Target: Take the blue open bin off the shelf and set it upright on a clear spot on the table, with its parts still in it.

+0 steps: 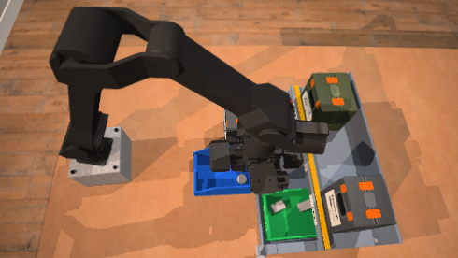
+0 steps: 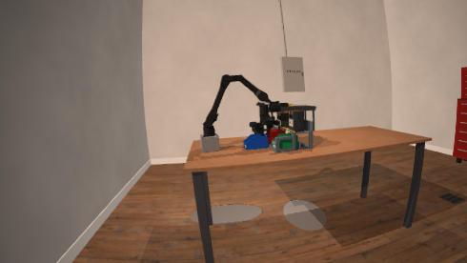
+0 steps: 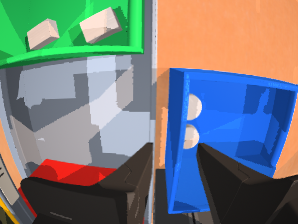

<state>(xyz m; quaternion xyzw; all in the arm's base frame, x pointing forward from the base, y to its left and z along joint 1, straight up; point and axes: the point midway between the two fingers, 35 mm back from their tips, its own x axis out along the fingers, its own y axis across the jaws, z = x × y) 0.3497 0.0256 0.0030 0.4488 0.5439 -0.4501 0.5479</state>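
Now: the blue open bin 6 cm below my hand, 6 cm behind it and 1 cm to the right of it. From my hand the other things lie so: red bin 13 cm to the left, 7 cm ahead, 5 cm below; green bin 11 cm ahead, 9 cm to the right, 5 cm below; yellow rail 12 cm ahead, 2 cm to the left, 1 cm above.
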